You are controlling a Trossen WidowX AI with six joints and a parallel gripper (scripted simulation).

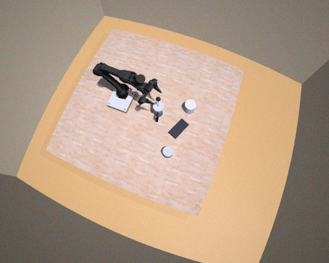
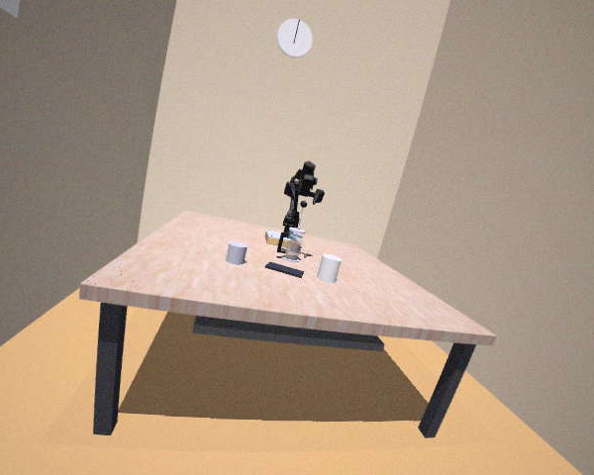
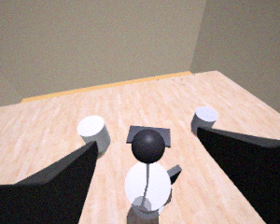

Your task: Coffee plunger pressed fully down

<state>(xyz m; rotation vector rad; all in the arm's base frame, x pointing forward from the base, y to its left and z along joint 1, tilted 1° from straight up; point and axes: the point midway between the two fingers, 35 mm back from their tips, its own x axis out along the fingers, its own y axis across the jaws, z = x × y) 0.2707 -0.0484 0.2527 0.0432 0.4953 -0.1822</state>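
Now: the coffee press 20 mm to the right of my gripper tip and 150 mm below it. Round my gripper tip: flat dark slab 180 mm ahead, 70 mm to the right, 270 mm below.
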